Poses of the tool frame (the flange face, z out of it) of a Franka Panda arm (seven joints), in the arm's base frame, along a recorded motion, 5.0 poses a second.
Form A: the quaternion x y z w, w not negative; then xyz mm.
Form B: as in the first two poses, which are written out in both.
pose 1, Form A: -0.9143 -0.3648 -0.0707 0.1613 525 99 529
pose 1, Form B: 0.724 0.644 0.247 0.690 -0.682 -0.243 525 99 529
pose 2, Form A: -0.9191 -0.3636 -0.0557 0.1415 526 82 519
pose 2, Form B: 0.729 0.653 0.205 0.684 -0.696 -0.220 526 82 519
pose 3, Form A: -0.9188 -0.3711 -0.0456 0.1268 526 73 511
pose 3, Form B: 0.720 0.670 0.178 0.693 -0.692 -0.199 526 73 511
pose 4, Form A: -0.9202 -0.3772 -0.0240 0.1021 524 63 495
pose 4, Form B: 0.714 0.689 0.121 0.699 -0.695 -0.170 524 63 495
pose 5, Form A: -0.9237 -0.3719 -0.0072 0.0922 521 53 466
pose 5, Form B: 0.723 0.686 0.082 0.688 -0.706 -0.165 521 53 466
